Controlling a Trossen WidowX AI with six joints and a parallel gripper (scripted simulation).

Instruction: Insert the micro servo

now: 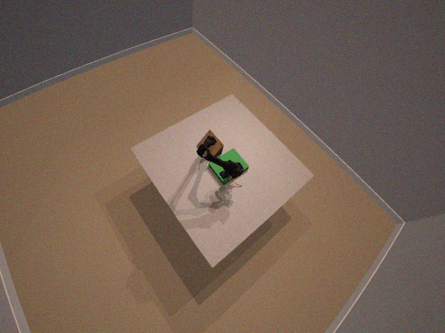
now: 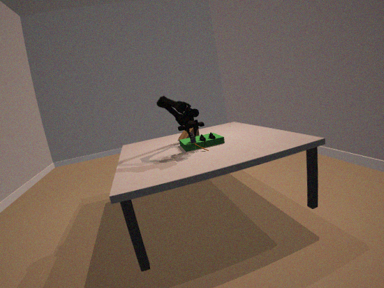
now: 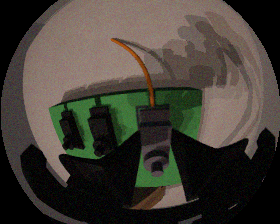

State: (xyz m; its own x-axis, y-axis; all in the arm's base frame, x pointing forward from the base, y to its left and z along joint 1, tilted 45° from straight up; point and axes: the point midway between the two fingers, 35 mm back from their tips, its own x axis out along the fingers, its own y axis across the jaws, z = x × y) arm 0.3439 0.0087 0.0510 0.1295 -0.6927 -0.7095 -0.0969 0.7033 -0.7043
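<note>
Right now the green deck is 13 cm behind my gripper tip, 6 cm to the left of it and 6 cm below it.
</note>
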